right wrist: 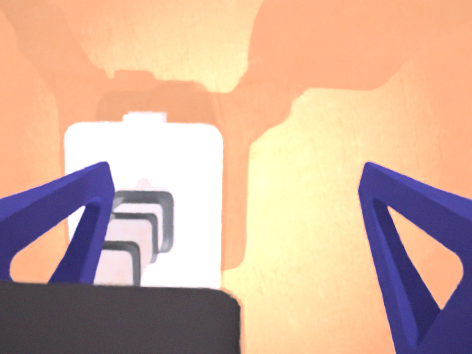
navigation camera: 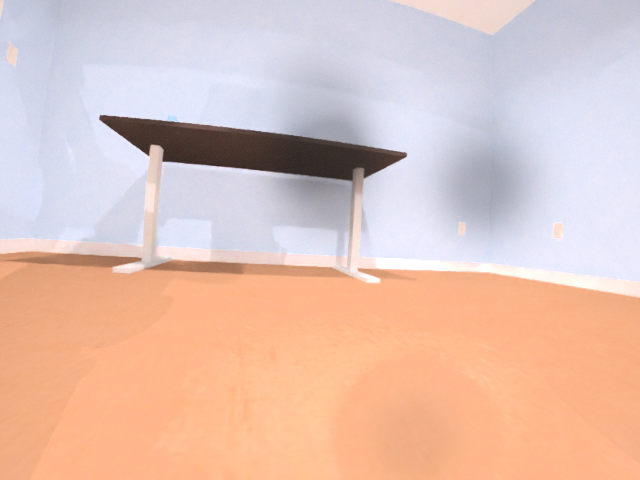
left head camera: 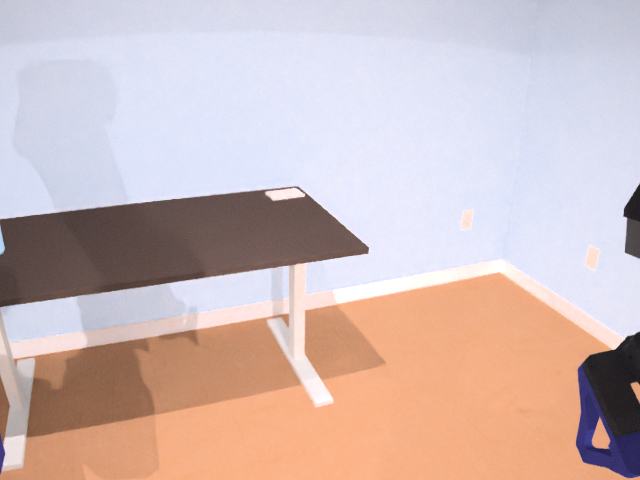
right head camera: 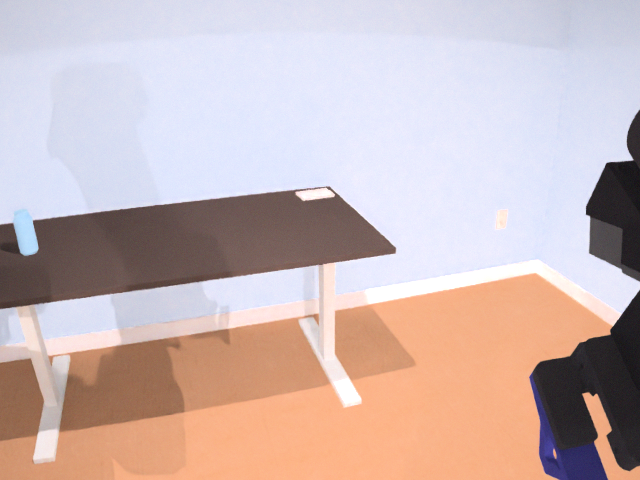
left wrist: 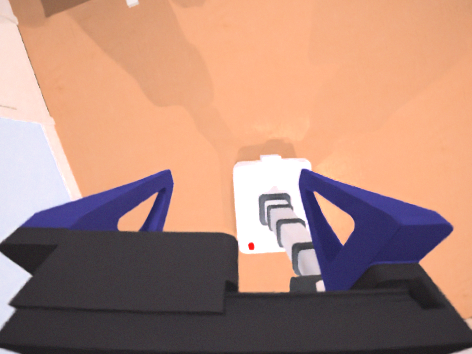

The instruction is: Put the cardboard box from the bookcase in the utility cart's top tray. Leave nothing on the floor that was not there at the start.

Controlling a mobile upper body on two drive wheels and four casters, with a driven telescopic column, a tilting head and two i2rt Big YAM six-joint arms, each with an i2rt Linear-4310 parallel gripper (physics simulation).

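Places are measured from the left arm's base along level axes (x ahead, y left, z up), in millimetres.
Pixels of known places: left gripper, fingertip midpoint: [left wrist: 235,176]; right gripper, fingertip midpoint: [right wrist: 236,175] [right head camera: 612,448].
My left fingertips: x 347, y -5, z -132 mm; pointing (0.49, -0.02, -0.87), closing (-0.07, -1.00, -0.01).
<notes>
Behind a point stands the place of what it marks.
No cardboard box, bookcase or utility cart shows in any view. My left gripper [left wrist: 235,176] @(z -132, x 347, y -5 mm) is open and empty, hanging over the orange floor above my own white base [left wrist: 266,204] @(z -1051, x 62, y -159 mm). My right gripper [right wrist: 236,175] @(z -144, x 329, y -460 mm) is open and empty, also over the floor beside the white base [right wrist: 147,197] @(z -1111, x 91, y -249 mm).
A dark-topped desk [left head camera: 204,235] @(z -690, x 2008, y -56 mm) on white legs stands against the pale blue wall, with a small white flat object [left head camera: 285,193] @(z -680, x 2447, y -399 mm) near its far right corner. It also shows in the navigation view [navigation camera: 256,148]. A wall outlet [left head camera: 467,219] @(z -1008, x 2884, y -1510 mm) sits near the room corner.
</notes>
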